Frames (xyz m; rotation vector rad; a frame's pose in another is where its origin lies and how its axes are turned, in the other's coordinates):
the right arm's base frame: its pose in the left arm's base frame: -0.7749 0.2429 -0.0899 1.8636 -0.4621 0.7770
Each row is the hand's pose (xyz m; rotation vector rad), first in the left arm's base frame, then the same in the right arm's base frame.
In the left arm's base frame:
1: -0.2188 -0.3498 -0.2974 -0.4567 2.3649 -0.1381
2: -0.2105 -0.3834 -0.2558 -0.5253 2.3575 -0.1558
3: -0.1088 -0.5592 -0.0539 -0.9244 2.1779 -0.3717
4: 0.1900 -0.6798 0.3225 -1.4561 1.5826 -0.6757
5: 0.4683 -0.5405 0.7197 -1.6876 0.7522 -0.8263
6: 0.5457 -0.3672 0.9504 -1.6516 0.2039 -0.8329
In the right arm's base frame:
1: 0.2361 -0.2455 0.7665 0.2325 -1.5851 2.3502
2: 0.2699 -0.2094 0.7884 0.2672 -1.5654 2.3022
3: 0.4776 -0.0673 0.9250 0.5837 -1.3421 2.0631
4: 0.9500 0.0451 1.0237 1.1841 -0.9542 1.6266
5: 1.4305 0.0786 0.8731 1.8197 -0.5508 1.1275
6: 1.6520 0.1133 0.6757 2.2123 -0.2845 0.7850

